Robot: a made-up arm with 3 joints. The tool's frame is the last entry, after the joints.
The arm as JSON. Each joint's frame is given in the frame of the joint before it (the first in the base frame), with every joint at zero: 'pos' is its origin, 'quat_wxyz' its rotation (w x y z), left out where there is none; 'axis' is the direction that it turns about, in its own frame. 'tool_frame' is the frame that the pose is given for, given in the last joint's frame.
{
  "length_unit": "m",
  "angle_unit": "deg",
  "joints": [
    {
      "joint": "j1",
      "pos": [
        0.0,
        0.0,
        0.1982
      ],
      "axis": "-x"
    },
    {
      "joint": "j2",
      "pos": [
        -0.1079,
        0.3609,
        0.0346
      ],
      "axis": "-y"
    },
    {
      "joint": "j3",
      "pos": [
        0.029,
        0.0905,
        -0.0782
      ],
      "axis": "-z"
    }
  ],
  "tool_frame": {
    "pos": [
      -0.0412,
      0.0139,
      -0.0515
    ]
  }
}
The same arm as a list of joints. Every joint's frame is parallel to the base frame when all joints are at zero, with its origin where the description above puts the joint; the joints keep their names.
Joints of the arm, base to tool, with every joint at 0 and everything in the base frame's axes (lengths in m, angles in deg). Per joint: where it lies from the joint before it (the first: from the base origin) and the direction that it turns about. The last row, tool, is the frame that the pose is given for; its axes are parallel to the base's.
j1: axis -x origin 0.0000 0.0000 0.1982
j2: axis -y origin -0.1079 0.3609 0.0346
j3: axis -z origin 0.0290 0.0905 -0.0782
tool: origin -0.0412 0.0139 -0.0515

